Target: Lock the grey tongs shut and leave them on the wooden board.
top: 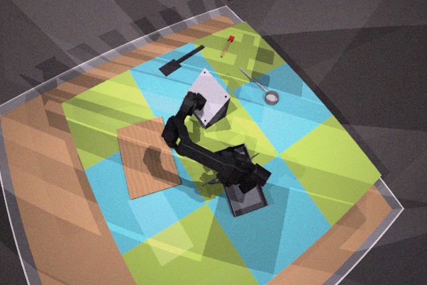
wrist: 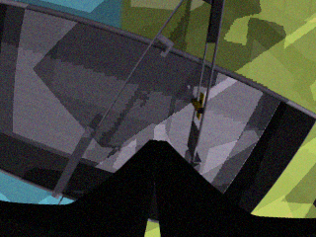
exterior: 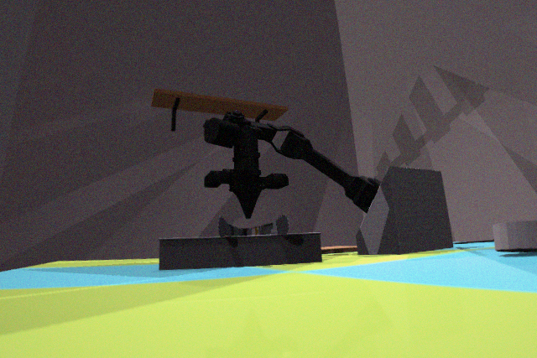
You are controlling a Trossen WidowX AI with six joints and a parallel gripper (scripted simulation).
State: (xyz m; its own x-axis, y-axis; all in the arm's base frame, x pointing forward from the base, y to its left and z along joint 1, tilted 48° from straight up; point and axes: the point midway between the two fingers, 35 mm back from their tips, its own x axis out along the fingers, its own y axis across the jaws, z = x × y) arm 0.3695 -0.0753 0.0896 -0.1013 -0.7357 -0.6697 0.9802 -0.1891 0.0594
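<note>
Now: gripper tip 3 cm past the yellow lock piece, 3 cm above it and 1 cm to the left of it. Also, from my gripper tip: wooden board (34 cm behind, 24 cm to the right, 9 cm below); dark roasting tin (7 cm below, 3 cm ahead, 2 cm to the left); black spatula (70 cm behind, 25 cm to the left, 9 cm below).
</note>
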